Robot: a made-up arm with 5 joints. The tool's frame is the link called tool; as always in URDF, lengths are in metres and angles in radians. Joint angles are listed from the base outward.
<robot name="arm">
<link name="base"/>
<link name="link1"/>
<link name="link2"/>
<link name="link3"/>
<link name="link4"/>
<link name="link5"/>
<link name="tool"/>
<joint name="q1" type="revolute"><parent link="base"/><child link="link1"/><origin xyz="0 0 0.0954" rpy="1.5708 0 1.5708"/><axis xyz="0 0 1"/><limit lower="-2.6" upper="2.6"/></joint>
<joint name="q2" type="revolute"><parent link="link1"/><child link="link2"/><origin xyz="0.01 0.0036 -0.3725" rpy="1.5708 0 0"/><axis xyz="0 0 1"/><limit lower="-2.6" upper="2.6"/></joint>
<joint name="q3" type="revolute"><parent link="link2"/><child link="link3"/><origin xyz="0.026 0.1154 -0.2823" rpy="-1.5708 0 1.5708"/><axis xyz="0 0 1"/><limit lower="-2.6" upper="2.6"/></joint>
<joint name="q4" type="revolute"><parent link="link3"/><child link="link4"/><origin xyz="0.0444 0.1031 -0.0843" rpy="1.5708 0 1.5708"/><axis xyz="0 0 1"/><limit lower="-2.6" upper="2.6"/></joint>
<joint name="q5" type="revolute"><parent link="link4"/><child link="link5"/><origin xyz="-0.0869 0.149 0.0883" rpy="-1.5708 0 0"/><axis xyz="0 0 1"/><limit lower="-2.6" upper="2.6"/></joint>
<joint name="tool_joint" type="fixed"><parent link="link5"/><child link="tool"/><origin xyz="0.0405 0.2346 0.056" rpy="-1.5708 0 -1.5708"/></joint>
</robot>
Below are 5 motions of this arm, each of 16 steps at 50 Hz.
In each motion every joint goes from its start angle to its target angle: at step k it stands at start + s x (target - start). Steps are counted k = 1, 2, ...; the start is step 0. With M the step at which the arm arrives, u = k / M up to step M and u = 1 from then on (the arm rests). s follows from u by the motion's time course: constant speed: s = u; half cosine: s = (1 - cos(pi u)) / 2; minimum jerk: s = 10 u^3 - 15 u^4 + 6 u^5.
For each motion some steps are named. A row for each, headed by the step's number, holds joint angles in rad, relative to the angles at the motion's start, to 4 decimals.
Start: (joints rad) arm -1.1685 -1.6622 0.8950 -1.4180 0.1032
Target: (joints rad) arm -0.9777 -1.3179 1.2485 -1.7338 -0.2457
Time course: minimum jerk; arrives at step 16
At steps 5, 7, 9, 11, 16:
5: 0.0343 0.0620 0.0636 -0.0568 -0.0628
7: 0.0733 0.1322 0.1358 -0.1213 -0.1340
9: 0.1175 0.2121 0.2177 -0.1945 -0.2149
11: 0.1565 0.2823 0.2899 -0.2590 -0.2861
16: 0.1908 0.3443 0.3535 -0.3158 -0.3489

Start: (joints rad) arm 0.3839 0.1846 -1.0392 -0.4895 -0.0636
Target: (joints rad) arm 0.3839 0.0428 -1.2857 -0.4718 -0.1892
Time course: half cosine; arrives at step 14
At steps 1, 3, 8, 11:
1: 0.0000 -0.0018 -0.0031 0.0002 -0.0016
3: 0.0000 -0.0155 -0.0269 0.0019 -0.0137
8: 0.0000 -0.0867 -0.1507 0.0108 -0.0768
11: 0.0000 -0.1263 -0.2196 0.0158 -0.1119

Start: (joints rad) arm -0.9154 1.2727 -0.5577 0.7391 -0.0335
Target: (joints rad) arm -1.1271 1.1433 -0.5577 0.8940 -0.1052
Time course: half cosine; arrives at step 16
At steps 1, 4, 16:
1: -0.0020 -0.0012 0.0000 0.0015 -0.0007
4: -0.0310 -0.0190 0.0000 0.0227 -0.0105
16: -0.2117 -0.1294 0.0000 0.1549 -0.0717

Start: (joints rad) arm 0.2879 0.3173 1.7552 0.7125 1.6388
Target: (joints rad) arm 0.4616 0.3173 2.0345 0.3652 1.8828
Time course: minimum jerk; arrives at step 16
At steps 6, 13, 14, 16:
6: 0.0478 0.0000 0.0769 -0.0956 0.0672
13: 0.1652 0.0000 0.2657 -0.3304 0.2321
14: 0.1709 0.0000 0.2748 -0.3417 0.2401
16: 0.1737 0.0000 0.2793 -0.3473 0.2440

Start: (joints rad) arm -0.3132 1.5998 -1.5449 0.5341 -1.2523
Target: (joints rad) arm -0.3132 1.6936 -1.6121 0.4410 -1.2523
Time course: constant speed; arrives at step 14
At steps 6, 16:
6: 0.0000 0.0402 -0.0288 -0.0399 0.0000
16: 0.0000 0.0938 -0.0672 -0.0931 0.0000

